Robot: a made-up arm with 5 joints.
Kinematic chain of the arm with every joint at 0, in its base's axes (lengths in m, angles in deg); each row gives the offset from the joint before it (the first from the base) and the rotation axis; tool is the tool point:
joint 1: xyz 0 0 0.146 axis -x
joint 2: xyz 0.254 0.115 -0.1 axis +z
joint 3: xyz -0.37 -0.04 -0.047 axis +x
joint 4: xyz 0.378 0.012 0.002 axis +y
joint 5: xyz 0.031 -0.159 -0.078 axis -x
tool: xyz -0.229 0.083 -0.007
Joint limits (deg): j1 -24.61..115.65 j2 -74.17..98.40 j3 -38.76..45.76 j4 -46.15..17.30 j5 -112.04..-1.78
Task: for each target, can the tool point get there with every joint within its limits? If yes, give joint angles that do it. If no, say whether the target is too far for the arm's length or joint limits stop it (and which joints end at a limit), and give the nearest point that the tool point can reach.
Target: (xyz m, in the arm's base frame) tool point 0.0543 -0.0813 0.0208
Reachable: yes | joints 17.56 -4.45 -15.59 -10.59 -80.13
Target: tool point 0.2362 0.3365 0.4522
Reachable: no: joint limits stop it (at a limit: joint 1, joint 2, joint 3, joint 4) | nearest point 0.1076 0.2434 0.2404 | short by 0.265 m
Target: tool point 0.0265 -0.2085 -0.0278
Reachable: yes | joints 82.35 -42.32 30.41 -8.17 -76.40
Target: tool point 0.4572 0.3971 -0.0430
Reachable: no: joint limits stop it (at a limit: joint 1, joint 2, joint 3, joint 4, joint 5) | nearest point 0.2901 0.3175 -0.0724 | short by 0.187 m
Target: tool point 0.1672 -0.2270 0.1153
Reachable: yes | joints 56.96 29.37 -0.04 -16.15 -62.95
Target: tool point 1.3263 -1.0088 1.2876
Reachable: no: too far | nearest point 0.4377 -0.2862 0.2903 | short by 1.519 m
